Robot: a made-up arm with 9 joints. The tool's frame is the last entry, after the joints.
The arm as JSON. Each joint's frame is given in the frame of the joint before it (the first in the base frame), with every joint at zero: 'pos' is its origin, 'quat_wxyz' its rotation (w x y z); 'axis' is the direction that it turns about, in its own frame. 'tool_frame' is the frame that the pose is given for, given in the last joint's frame.
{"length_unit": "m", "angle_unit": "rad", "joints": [
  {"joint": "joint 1", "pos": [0.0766, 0.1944, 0.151], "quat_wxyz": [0.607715, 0.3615, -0.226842, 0.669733], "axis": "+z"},
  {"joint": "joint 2", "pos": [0.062, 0.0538, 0.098], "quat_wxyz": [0.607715, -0.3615, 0.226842, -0.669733], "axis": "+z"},
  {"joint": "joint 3", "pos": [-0.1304, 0.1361, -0.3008], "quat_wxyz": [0.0, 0.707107, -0.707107, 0.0], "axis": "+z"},
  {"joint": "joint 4", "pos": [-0.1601, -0.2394, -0.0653], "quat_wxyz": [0.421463, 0.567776, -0.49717, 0.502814], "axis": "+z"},
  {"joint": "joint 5", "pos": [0.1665, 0.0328, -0.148], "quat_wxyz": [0.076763, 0.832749, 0.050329, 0.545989], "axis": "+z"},
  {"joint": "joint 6", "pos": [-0.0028, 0.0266, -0.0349], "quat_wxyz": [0.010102, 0.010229, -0.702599, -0.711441], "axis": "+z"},
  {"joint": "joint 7", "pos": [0.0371, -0.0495, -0.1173], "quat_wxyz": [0.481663, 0.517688, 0.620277, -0.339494], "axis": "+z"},
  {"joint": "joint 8", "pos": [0.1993, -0.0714, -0.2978], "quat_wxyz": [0.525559, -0.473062, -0.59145, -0.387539], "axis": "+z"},
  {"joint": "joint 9", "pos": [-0.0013, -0.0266, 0.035], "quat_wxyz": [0.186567, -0.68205, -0.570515, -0.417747], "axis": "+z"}
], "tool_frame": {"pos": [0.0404, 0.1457, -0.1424], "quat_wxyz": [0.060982, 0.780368, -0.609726, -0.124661]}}
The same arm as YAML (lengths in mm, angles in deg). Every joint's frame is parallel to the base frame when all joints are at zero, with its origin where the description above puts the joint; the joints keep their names.
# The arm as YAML. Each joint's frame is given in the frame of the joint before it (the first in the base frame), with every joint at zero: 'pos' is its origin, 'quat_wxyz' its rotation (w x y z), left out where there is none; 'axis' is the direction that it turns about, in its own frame. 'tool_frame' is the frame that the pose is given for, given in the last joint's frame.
length_unit: mm
angle_unit: deg
joints:
  - joint: joint 1
    pos: [76.6, 194.4, 151.0]
    axis: [0.208507, -0.743225, 0.635721]
  - joint: joint 2
    pos: [-32.2, -41.1, 116.7]
    axis: "+z"
  - joint: joint 3
    pos: [-130.4, 136.1, -300.8]
    axis: "-z"
  - joint: joint 4
    pos: [239.4, 160.1, 65.3]
    axis: [0.978561, -0.151894, 0.139094]
  - joint: joint 5
    pos: [-116.5, 54.9, -184.7]
    axis: [-0.265508, -0.0125, -0.964028]
  - joint: joint 6
    pos: [7.4, -26.2, 34.5]
    axis: "-y"
  - joint: joint 7
    pos: [-22.6, 117.3, 57.6]
    axis: [0.0074, 0.305489, 0.952167]
  - joint: joint 8
    pos: [52.2, 103.7, -346.4]
    axis: [-0.931996, -0.361098, -0.0315]
  - joint: joint 9
    pos: [-23.6, -36.6, 6.2]
    axis: [0.247195, 0.961482, 0.120198]
tool_frame:
  pos: [-109.3, -134.3, 114.6]
  quat_wxyz: [0.500002, 0.5, 0.499999, -0.499999]

